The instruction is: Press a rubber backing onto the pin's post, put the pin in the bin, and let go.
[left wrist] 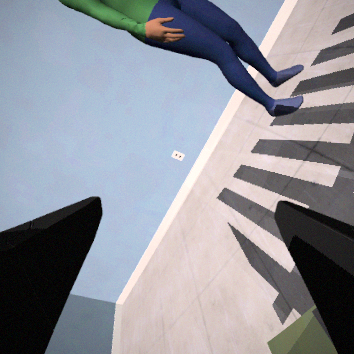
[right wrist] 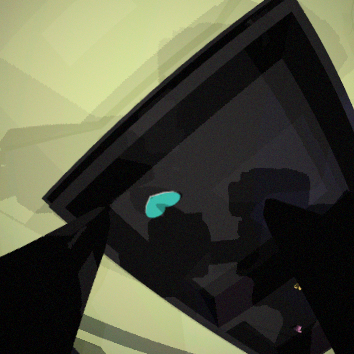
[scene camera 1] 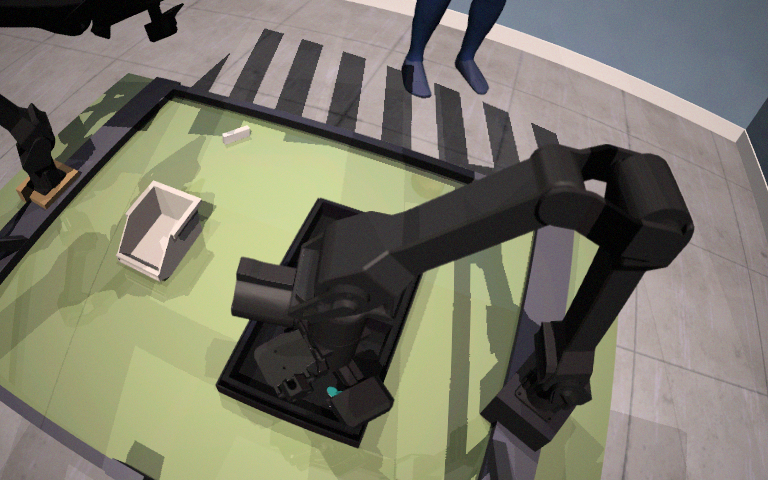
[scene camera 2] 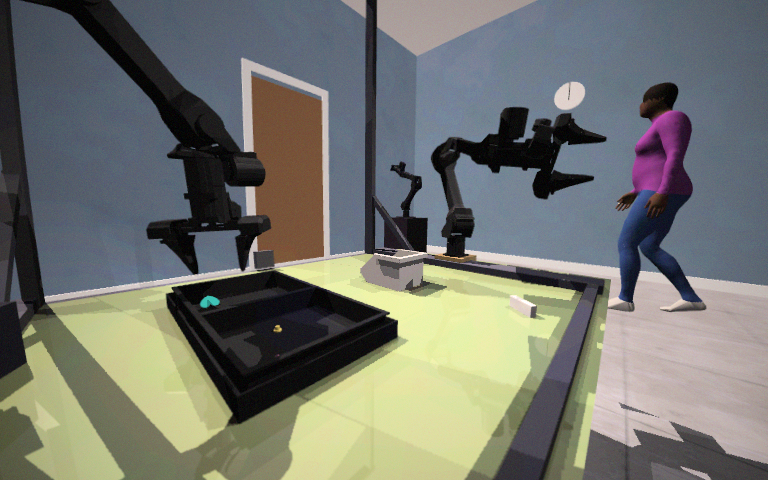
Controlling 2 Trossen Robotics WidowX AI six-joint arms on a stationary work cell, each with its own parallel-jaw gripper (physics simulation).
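Places are measured from the left arm's base along level axes (x back, y right, z up), in centimetres.
Pixels of known places: left gripper, fingertip midpoint: [left wrist: 189, 207] [scene camera 2: 600, 158]; right gripper, fingertip midpoint: [right wrist: 187, 211] [scene camera 1: 321, 377] [scene camera 2: 219, 272]; left arm's base, origin of the base link: [scene camera 1: 46, 180] [scene camera 2: 455, 255]; right arm's base, origin of the base link: [scene camera 1: 543, 393].
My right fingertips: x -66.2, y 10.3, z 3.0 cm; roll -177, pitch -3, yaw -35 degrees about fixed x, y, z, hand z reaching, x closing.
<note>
For each thing: its top centre in the pictures, then the offset to it from my right fingertips. "spot": a spot on its surface instead.
- teal heart, middle of its top: [right wrist: 160, 202] [scene camera 1: 333, 392] [scene camera 2: 210, 295] dx -1.8, dy -0.2, dz -3.9 cm
- black tray, middle of its top: [right wrist: 302, 273] [scene camera 1: 334, 301] [scene camera 2: 265, 298] dx +3.7, dy -12.8, dz -2.4 cm
- tiny yellow backing, middle of its top: [right wrist: 300, 287] [scene camera 2: 277, 326] dx +3.1, dy -18.5, dz -5.0 cm
- pale bin, surface spot: [scene camera 1: 144, 220] spot: dx +39.5, dy -11.9, dz -2.8 cm
- small white block, middle of its top: [scene camera 1: 235, 131] [scene camera 2: 522, 300] dx +38.6, dy -40.1, dz -4.1 cm
- divider, surface spot: [scene camera 2: 266, 303] spot: dx +3.5, dy -13.3, dz -3.1 cm
The pin, a teal heart [scene camera 1: 332, 391] [scene camera 2: 209, 301] [right wrist: 162, 204], lies in one compartment of the black tray [scene camera 1: 283, 414] [scene camera 2: 317, 367]. In the other compartment lie a tiny yellow backing [scene camera 2: 277, 328] [right wrist: 297, 286] and a tiny pink one [right wrist: 298, 329]. The pin's post does not show. My right gripper [scene camera 2: 219, 270] [right wrist: 187, 211] is open and empty, pointing down above the tray with the pin between and beyond its fingertips in the right wrist view. My left gripper [scene camera 2: 598, 158] [left wrist: 189, 207] is open and empty, raised high away from the tray. The pale bin [scene camera 1: 144, 220] [scene camera 2: 390, 277] stands apart from the tray.
A small white block [scene camera 1: 236, 135] [scene camera 2: 522, 305] lies on the green table top near the dark frame. The tray has raised walls and a divider [scene camera 2: 266, 303] between its compartments. In scene camera 1 my right arm [scene camera 1: 470, 217] reaches over the tray and hides part of it.
</note>
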